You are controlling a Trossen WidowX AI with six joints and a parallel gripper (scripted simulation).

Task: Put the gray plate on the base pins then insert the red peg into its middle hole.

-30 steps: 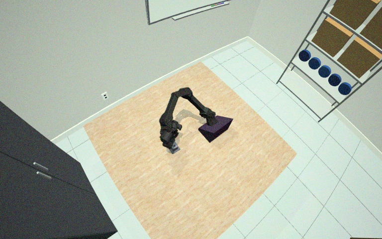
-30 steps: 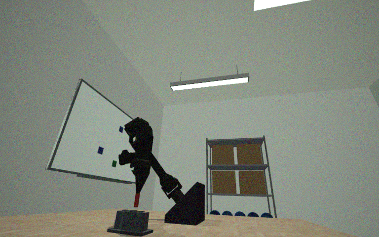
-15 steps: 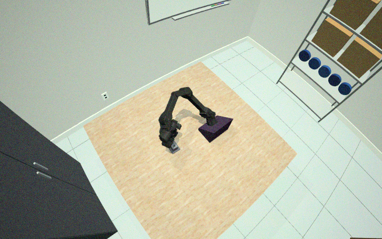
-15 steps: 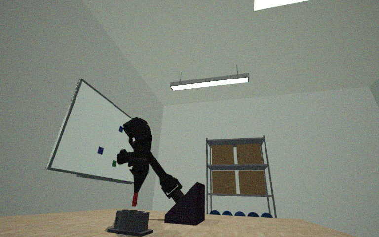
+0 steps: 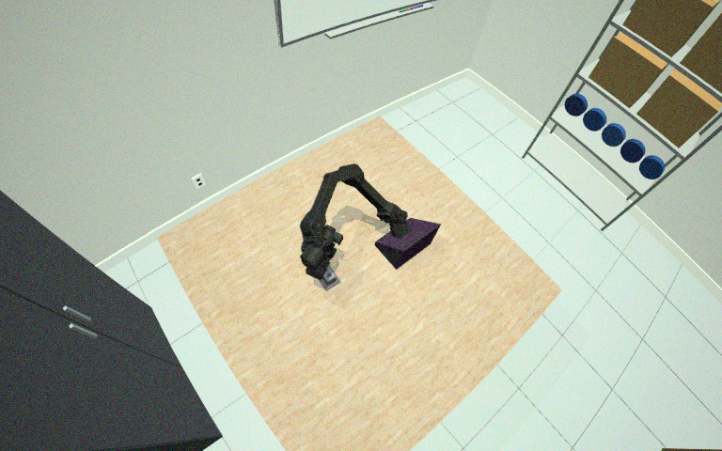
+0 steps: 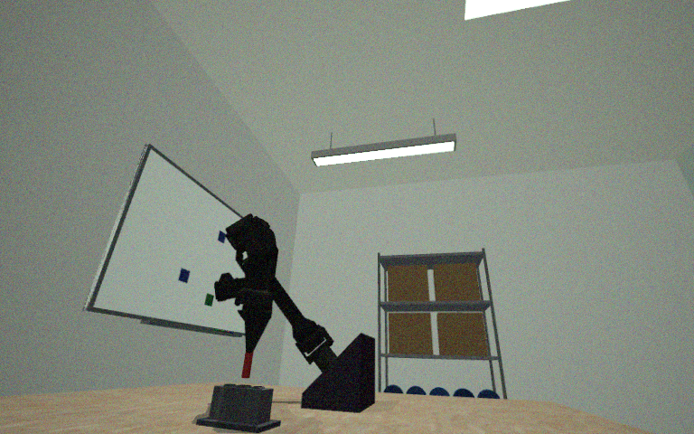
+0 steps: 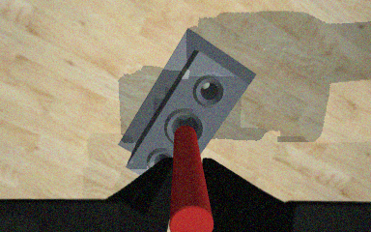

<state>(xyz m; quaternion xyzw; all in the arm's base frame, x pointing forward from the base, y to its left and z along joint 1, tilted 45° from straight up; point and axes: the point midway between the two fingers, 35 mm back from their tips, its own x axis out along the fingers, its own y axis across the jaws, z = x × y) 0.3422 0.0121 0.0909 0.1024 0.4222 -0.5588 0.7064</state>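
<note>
My gripper tip is now 7 cm above the gray plate. Round my gripper tip: red peg (right at my gripper tip); base (11 cm below).
</note>
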